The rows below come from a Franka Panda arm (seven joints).
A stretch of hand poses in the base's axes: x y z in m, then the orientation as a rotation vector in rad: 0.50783, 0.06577, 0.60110, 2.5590, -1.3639, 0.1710; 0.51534, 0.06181, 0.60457, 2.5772, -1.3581, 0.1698; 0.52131, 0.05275, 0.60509, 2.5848, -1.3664, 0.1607; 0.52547, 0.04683, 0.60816, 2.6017, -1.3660, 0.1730; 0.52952, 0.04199, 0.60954, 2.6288, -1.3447, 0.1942; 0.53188, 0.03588, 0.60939, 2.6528, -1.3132, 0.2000; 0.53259, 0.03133, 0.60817, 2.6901, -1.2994, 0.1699; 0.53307, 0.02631, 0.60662, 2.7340, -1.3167, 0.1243; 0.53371, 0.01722, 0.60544, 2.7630, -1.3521, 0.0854
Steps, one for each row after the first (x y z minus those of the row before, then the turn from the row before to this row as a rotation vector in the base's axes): 0.00751, -0.00396, 0.00347, 0.0124, -0.0038, 0.0099; 0.00597, -0.00906, 0.00052, 0.0120, 0.0008, -0.0027; 0.00416, -0.00592, 0.00307, 0.0100, -0.0133, 0.0072; 0.00405, -0.00484, 0.00138, 0.0072, -0.0168, 0.0233; 0.00236, -0.00611, -0.00015, 0.0047, -0.0037, 0.0268; 0.00071, -0.00455, -0.00122, 0.0319, 0.0097, 0.0190; 0.00048, -0.00502, -0.00155, 0.0541, 0.0092, 0.0025; 0.00064, -0.00909, -0.00118, 0.0478, 0.0055, -0.0122
